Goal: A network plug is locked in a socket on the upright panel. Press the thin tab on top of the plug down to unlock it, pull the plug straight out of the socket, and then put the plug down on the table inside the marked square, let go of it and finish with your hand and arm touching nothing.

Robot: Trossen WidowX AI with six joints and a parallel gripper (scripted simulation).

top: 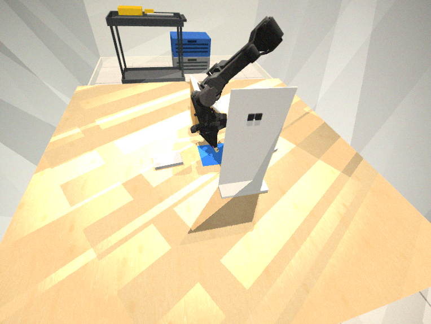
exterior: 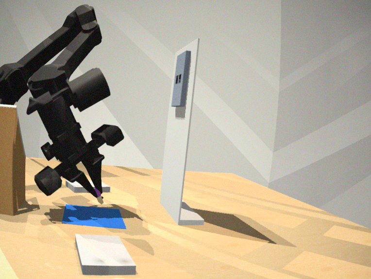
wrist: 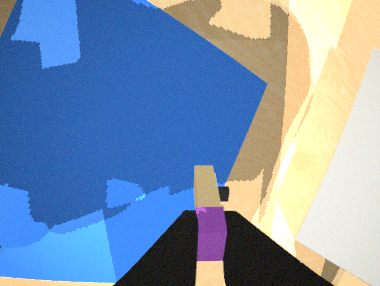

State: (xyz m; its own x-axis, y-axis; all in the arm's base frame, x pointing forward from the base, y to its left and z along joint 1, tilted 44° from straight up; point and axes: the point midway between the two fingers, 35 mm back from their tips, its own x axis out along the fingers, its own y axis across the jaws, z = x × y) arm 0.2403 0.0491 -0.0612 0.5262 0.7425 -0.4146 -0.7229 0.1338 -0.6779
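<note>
The blue marked square lies 1 cm behind my gripper tip and 4 cm below it. Also, from my gripper tip: upright panel 16 cm ahead, 6 cm to the left, 12 cm above; then network plug right at my gripper tip.
</note>
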